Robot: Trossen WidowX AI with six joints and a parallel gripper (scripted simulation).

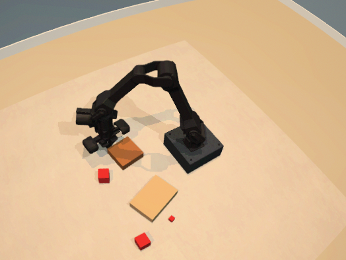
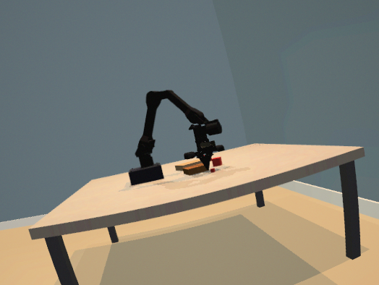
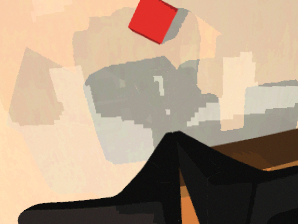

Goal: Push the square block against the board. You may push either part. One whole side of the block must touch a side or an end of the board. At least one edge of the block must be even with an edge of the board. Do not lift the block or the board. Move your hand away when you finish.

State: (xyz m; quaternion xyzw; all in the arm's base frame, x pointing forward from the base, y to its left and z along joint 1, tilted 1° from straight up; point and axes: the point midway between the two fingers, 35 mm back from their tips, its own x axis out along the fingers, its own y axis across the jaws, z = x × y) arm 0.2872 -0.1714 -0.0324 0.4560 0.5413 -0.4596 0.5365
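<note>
Right now my gripper tip is 5 cm past the square block, 6 cm to the right of it and 1 cm below it. The rest, counted from my gripper tip: board 5 cm behind, 28 cm to the left, 1 cm above.
</note>
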